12 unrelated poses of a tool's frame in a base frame.
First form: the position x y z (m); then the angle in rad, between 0 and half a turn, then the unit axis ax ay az.
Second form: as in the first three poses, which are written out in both.
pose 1, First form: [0.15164 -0.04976 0.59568 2.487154 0.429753 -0.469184 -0.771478]
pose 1, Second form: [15.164 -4.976 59.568 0.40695 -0.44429 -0.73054 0.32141]
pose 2, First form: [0.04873 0.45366 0.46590 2.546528 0.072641 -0.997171 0.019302]
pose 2, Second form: [4.873 45.366 46.590 0.06945 -0.95336 0.01845 0.29316]
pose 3, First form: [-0.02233 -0.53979 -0.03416 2.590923 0.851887 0.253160 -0.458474]
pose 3, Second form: [-2.233 -53.979 -3.416 0.81980 0.24362 -0.44121 0.27187]
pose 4, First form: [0.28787 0.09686 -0.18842 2.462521 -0.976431 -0.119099 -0.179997]
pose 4, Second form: [28.787 9.686 -18.842 -0.92069 -0.11230 -0.16972 0.33305]
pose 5, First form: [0.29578 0.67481 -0.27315 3.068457 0.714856 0.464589 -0.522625]
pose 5, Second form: [29.578 67.481 -27.315 0.71438 0.46428 -0.52228 0.03656]
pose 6, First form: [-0.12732 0.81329 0.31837 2.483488 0.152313 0.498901 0.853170]
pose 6, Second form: [-12.732 81.329 31.837 0.14414 0.47213 0.80740 0.32315]
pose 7, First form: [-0.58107 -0.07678 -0.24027 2.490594 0.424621 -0.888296 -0.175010]
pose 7, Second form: [-58.107 -7.678 -24.027 0.40232 -0.84165 -0.16582 0.31978]
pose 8, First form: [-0.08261 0.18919 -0.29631 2.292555 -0.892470 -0.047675 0.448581]
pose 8, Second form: [-8.261 18.919 -29.631 -0.81325 -0.04344 0.40876 0.41188]
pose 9, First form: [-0.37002 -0.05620 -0.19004 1.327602 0.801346 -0.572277 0.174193]
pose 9, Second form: [-37.002 -5.620 -19.004 0.49372 -0.35259 0.10732 0.78766]
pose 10, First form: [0.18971 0.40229 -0.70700 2.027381 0.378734 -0.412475 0.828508]
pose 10, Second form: [18.971 40.229 -70.700 0.32147 -0.35010 0.70323 0.52873]
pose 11, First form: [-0.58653 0.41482 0.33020 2.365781 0.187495 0.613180 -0.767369]
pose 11, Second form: [-58.653 41.482 33.020 0.17356 0.56762 -0.71036 0.37825]
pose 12, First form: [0.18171 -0.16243 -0.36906 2.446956 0.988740 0.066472 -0.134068]
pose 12, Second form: [18.171 -16.243 -36.906 0.92970 0.06250 -0.12606 0.34038]
